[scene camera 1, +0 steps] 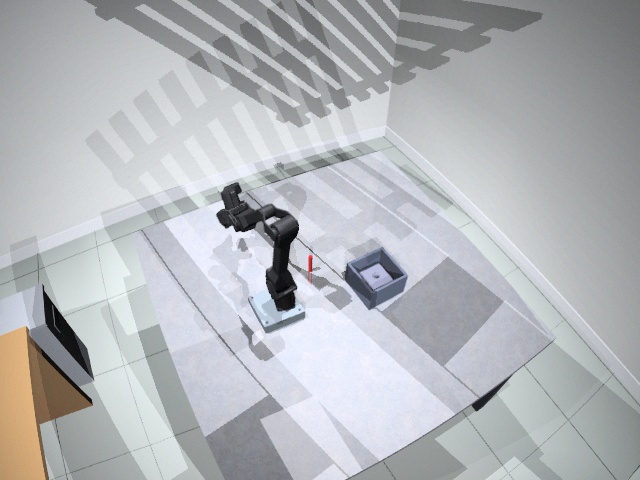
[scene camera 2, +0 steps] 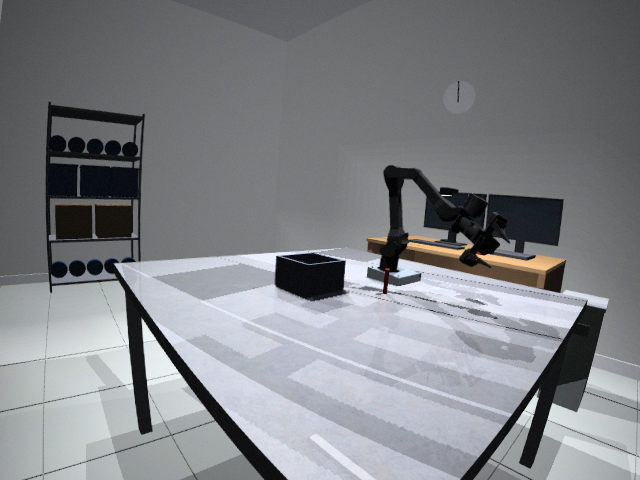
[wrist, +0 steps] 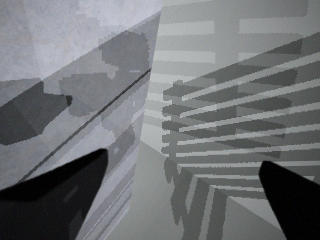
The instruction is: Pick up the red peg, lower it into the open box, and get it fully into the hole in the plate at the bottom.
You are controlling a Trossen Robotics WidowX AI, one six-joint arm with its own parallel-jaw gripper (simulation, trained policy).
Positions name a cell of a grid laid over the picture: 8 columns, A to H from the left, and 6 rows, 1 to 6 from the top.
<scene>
box: scene camera 1 E4; scene camera 2 D4; not seen in the wrist view (out of frame)
</scene>
